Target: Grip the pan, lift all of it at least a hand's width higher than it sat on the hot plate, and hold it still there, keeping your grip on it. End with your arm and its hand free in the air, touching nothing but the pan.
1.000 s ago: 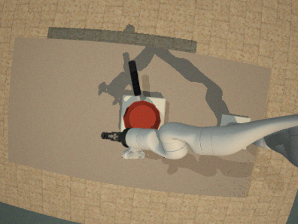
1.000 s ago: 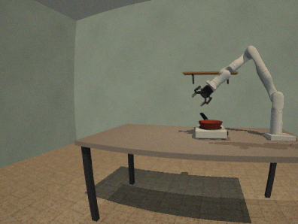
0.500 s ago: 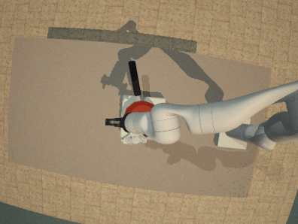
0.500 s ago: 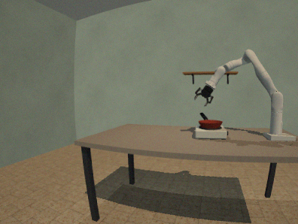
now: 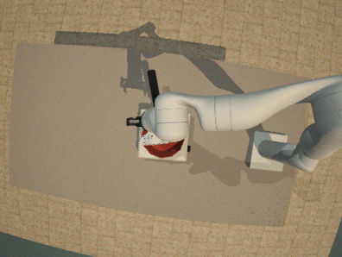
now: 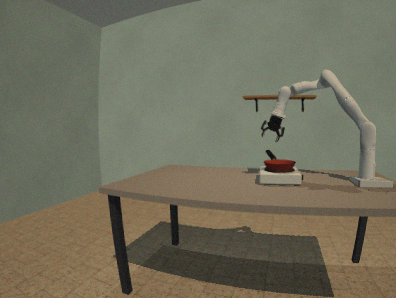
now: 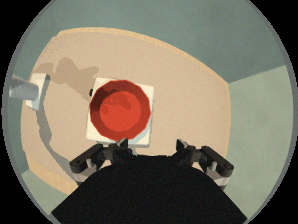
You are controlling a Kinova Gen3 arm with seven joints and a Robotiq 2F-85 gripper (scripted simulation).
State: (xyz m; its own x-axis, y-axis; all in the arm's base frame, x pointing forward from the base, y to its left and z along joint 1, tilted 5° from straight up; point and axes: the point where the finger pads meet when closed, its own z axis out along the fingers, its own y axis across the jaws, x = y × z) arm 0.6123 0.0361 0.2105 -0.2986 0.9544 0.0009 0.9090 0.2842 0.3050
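My hand is 14 cm above the pan and 5 cm past it. Also, from my hand: hot plate (21 cm below, 9 cm behind, 5 cm to the left).
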